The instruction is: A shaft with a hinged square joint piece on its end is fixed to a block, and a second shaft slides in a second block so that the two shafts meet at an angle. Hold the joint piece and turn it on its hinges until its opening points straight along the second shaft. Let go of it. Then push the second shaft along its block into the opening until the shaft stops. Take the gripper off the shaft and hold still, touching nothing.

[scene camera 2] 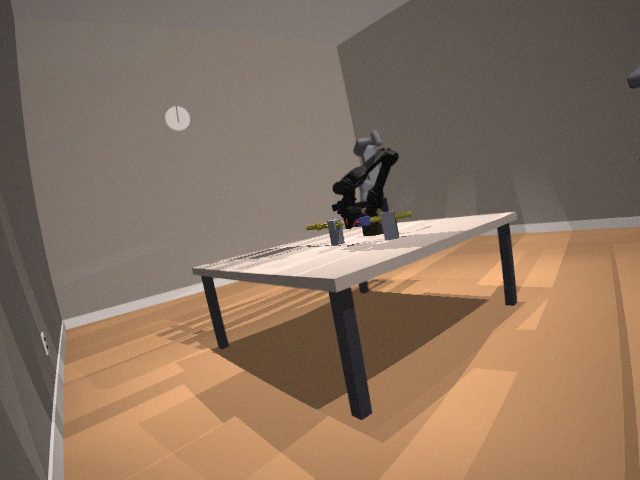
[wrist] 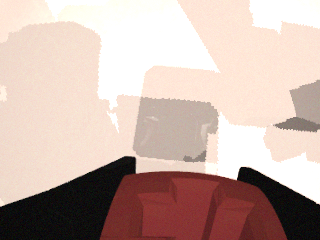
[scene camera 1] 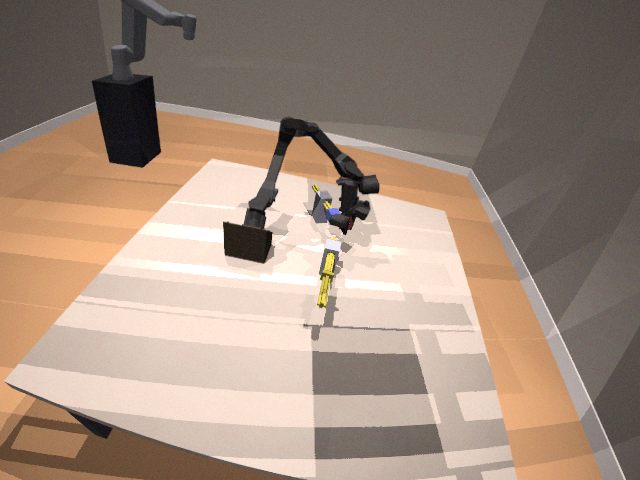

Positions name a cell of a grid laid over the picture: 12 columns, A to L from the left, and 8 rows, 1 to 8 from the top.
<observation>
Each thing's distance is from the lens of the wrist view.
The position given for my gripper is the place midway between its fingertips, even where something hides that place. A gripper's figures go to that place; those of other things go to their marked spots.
my gripper (wrist: G6): 10 cm
red joint piece (wrist: G7): 6 cm
</observation>
